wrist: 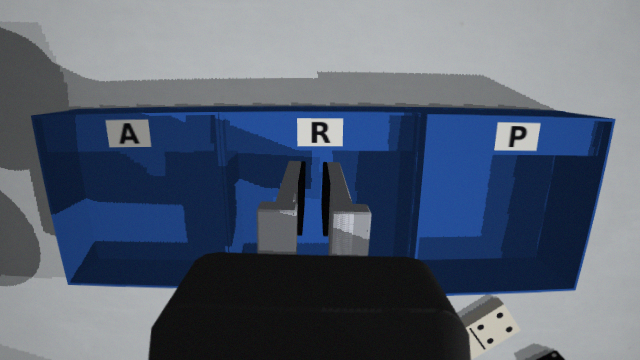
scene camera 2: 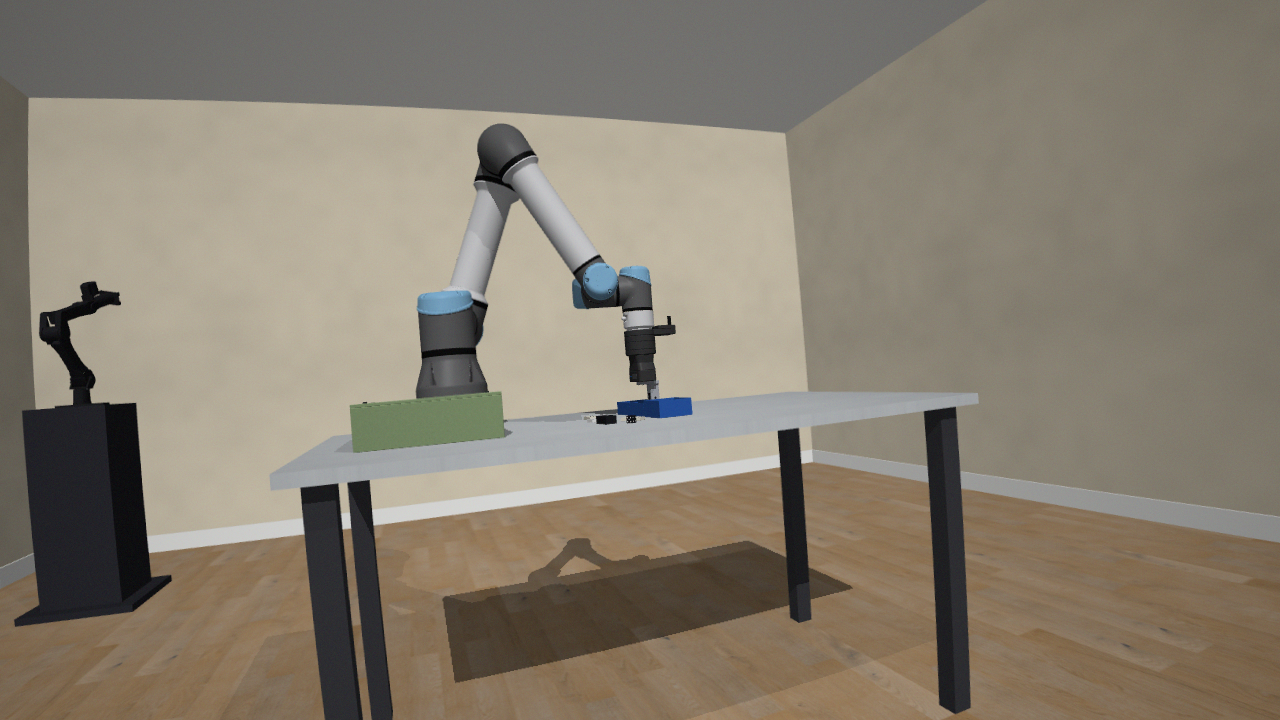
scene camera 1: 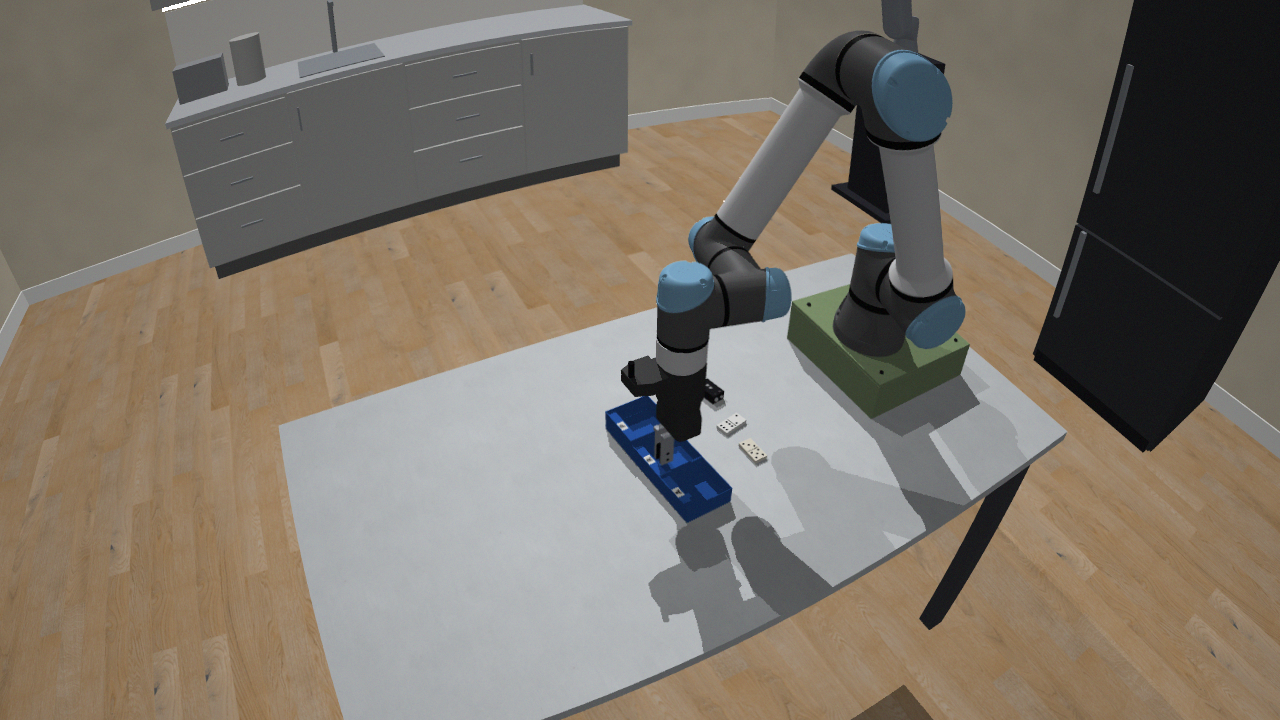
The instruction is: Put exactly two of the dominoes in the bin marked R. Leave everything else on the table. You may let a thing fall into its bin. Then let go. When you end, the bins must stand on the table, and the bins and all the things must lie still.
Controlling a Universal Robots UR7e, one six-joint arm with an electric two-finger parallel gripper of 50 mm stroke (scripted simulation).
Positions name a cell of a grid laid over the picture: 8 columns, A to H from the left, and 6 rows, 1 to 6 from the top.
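Blue bin row (scene camera 1: E4), (wrist: B4), (scene camera 2: E4). The gripper (scene camera 1: E4), (wrist: D4), (scene camera 2: E4).
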